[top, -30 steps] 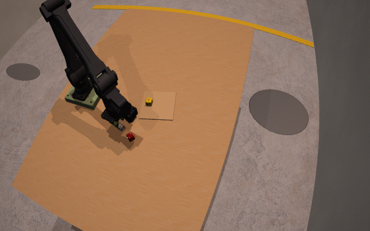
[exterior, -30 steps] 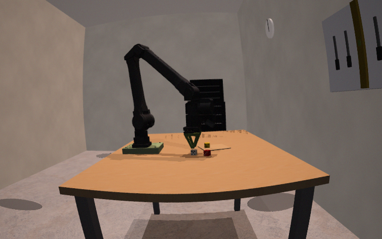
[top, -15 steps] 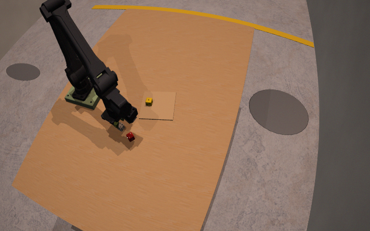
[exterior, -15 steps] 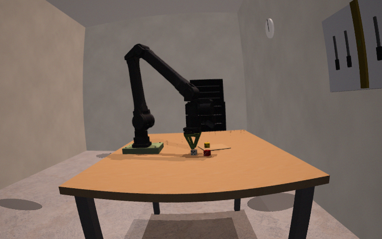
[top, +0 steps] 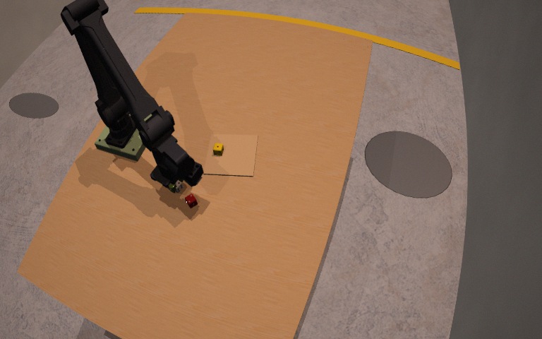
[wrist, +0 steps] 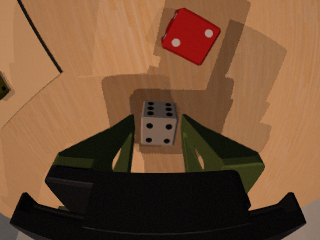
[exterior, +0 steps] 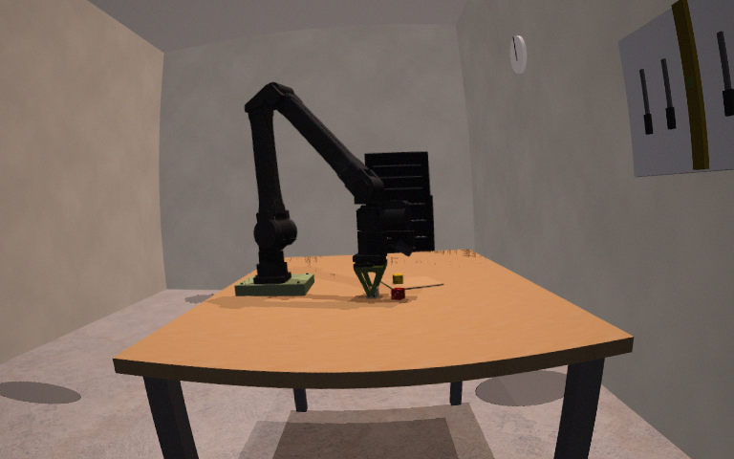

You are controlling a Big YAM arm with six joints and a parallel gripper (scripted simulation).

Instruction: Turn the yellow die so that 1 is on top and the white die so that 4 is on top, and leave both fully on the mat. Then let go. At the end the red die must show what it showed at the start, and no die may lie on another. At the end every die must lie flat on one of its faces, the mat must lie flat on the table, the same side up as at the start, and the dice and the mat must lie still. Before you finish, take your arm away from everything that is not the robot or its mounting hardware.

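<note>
My hand is right at the white die. From my hand the other things lie so: yellow die: 15 cm to the left, 7 cm ahead; tan mat: 15 cm to the left, 11 cm ahead, 1 cm below; red die: 6 cm ahead, 3 cm to the right.
</note>
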